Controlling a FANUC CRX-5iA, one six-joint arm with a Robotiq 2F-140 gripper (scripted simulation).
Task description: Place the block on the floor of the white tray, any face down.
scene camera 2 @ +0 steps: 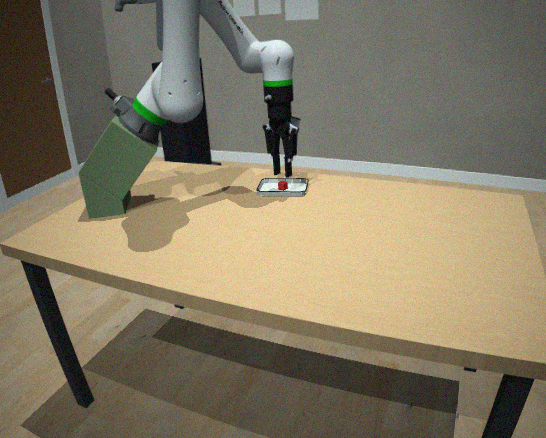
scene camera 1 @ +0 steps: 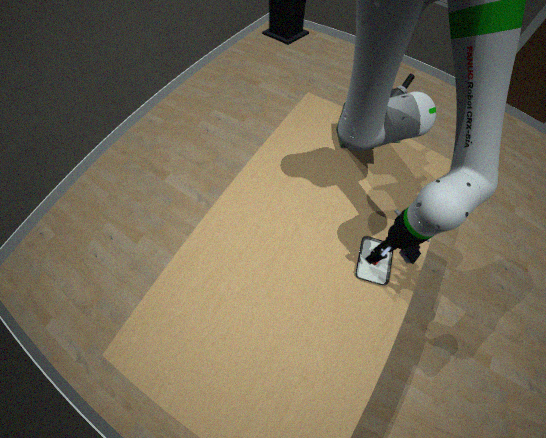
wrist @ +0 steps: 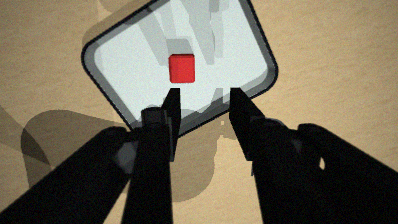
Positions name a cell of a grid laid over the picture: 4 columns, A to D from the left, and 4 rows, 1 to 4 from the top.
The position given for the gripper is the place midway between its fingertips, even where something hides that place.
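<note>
White tray (scene camera 1: C3) (scene camera 2: C2) (wrist: B2). Red block (wrist: B2). The gripper (wrist: C2) (scene camera 2: C2).
</note>
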